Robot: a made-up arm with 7 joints.
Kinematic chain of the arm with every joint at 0, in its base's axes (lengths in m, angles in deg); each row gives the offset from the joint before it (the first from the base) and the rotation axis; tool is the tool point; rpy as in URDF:
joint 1: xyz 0 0 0.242 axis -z
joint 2: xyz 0 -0.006 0.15 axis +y
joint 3: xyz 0 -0.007 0.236 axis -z
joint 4: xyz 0 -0.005 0.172 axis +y
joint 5: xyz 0 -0.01 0.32 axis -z
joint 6: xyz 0 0 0.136 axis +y
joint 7: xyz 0 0 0.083 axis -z
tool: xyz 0 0 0 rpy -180 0 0
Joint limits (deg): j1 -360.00..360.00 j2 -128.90..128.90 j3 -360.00..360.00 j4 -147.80..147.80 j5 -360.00..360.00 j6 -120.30..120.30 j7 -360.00..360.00
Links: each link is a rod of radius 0.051 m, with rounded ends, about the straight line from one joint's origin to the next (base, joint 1, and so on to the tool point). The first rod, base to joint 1, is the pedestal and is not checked.
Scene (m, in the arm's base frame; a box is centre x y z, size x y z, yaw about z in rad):
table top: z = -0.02
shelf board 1: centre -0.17 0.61 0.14 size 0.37 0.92 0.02 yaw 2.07
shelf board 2: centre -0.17 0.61 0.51 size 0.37 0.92 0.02 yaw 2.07
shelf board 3: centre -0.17 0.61 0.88 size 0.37 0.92 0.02 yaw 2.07
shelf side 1: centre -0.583 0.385 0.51 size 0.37 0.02 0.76 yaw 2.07
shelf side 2: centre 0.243 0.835 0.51 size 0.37 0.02 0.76 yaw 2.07
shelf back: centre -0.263 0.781 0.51 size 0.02 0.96 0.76 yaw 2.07
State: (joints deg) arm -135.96 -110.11 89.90 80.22 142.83 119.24 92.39
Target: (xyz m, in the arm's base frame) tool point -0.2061 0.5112 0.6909
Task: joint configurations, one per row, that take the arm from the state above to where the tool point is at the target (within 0.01 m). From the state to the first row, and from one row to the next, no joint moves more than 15 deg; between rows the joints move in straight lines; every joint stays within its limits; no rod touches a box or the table.
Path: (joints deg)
1: -147.88 -102.21 81.92 84.53 141.47 115.30 90.92
2: -159.79 -94.31 73.93 88.84 140.10 111.37 89.44
3: -171.71 -86.41 65.95 93.14 138.74 107.43 87.97
4: -184.84 -81.50 66.24 93.84 139.76 105.94 88.85
5: -197.97 -76.59 66.53 94.54 140.79 104.46 89.74
6: -211.10 -71.68 66.83 95.24 141.82 102.97 90.62
7: -224.23 -66.78 67.12 95.94 142.85 101.49 91.51
8: -237.35 -61.87 67.41 96.64 143.87 100.00 92.39

